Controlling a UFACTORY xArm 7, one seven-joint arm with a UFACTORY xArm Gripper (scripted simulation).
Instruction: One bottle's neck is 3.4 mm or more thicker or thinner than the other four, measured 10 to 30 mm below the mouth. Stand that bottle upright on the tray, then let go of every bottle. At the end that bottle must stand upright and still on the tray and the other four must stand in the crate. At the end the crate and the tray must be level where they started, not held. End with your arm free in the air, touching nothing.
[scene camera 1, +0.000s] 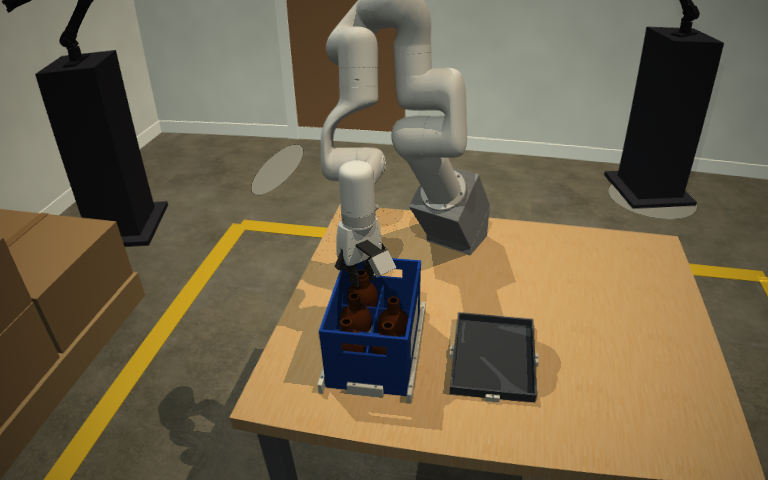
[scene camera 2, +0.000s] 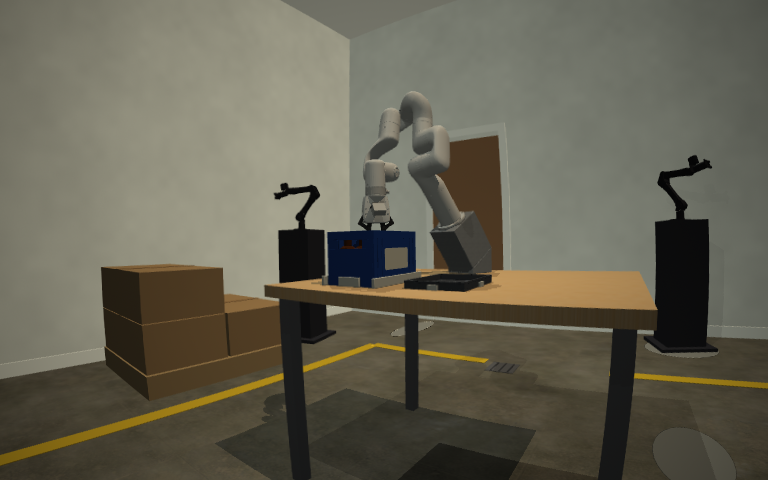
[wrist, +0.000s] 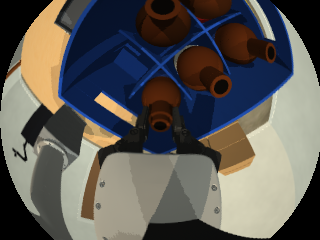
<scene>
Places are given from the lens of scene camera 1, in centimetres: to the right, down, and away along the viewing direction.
my gripper (scene camera 1: 361, 281): -5, 10, 134
dark tray (scene camera 1: 494, 352): 26, 27, 132
blue crate (scene camera 1: 392, 371): 2, 28, 118
The marked spots on the blue crate and the dark tray are 28 cm apart.
</scene>
